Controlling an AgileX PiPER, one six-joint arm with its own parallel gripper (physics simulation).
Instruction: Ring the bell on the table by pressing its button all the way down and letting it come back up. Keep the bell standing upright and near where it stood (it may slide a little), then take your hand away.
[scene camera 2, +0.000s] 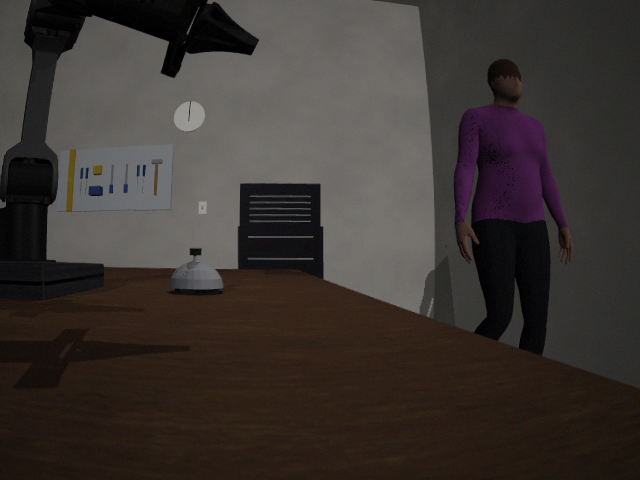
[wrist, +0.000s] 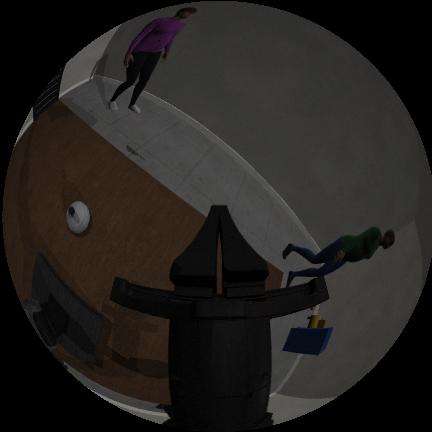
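Note:
The bell (scene camera 2: 196, 277) (wrist: 80, 221) stands upright on the table (scene camera 2: 330, 392) (wrist: 135, 215), a pale grey dome on a dark base. Its small black button (scene camera 2: 195, 251) (wrist: 71, 211) sits raised on a stem at the top. My gripper (scene camera 2: 255, 46) (wrist: 218, 213) is shut, with its fingertips together and nothing between them. In the scene view it hangs high above the table, well above the bell and a little to its right, apart from it. In the wrist view the bell lies far to the left of the fingers.
The arm's base (scene camera 2: 72, 279) (wrist: 75, 320) stands on the table left of the bell. A person in purple (scene camera 2: 509, 165) (wrist: 156, 36) and one in green (wrist: 362, 245) stand beyond the table edge. A dark tool chest (scene camera 2: 280, 206) is behind, and a blue box (wrist: 306, 341) is at the lower right.

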